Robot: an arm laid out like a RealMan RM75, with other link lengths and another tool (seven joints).
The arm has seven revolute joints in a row. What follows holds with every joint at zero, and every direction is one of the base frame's. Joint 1 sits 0.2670 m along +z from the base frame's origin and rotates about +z. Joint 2 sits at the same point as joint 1 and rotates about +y. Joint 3 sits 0.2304 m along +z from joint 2 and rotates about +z. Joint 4 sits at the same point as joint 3 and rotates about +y. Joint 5 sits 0.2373 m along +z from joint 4 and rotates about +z. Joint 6 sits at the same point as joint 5 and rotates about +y. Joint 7 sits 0.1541 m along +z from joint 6 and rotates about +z. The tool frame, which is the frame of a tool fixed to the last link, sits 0.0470 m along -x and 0.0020 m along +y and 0.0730 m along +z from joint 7; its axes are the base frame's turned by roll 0.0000, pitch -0.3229 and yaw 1.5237 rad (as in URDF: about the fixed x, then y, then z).
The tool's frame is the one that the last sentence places.
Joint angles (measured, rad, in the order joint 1, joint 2, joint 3, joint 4, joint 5, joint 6, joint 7), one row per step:
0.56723, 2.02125, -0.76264, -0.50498, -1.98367, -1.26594, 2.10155
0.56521, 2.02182, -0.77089, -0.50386, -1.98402, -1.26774, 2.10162
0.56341, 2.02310, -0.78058, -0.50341, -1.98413, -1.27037, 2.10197
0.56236, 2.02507, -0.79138, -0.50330, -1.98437, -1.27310, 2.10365
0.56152, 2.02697, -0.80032, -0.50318, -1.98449, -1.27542, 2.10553
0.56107, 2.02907, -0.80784, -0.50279, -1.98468, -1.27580, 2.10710
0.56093, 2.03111, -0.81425, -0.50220, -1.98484, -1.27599, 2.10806
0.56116, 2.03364, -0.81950, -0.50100, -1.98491, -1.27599, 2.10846
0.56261, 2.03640, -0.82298, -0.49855, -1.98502, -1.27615, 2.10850
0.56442, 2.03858, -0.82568, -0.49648, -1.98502, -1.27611, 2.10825
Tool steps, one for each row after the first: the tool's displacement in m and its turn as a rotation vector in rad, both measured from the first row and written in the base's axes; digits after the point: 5 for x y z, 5 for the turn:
0.00021, -0.00198, -0.00243, -0.00874, -0.00222, 0.00167
-0.00016, -0.00416, -0.00532, -0.01901, -0.00403, 0.00472
-0.00106, -0.00635, -0.00868, -0.03070, -0.00538, 0.00811
-0.00188, -0.00822, -0.01157, -0.04062, -0.00594, 0.01052
-0.00249, -0.00965, -0.01421, -0.04839, -0.00685, 0.01194
-0.00315, -0.01090, -0.01661, -0.05514, -0.00755, 0.01351
-0.00397, -0.01209, -0.01911, -0.06135, -0.00731, 0.01498
-0.00517, -0.01307, -0.02166, -0.06719, -0.00562, 0.01650
-0.00638, -0.01367, -0.02367, -0.07163, -0.00440, 0.01842

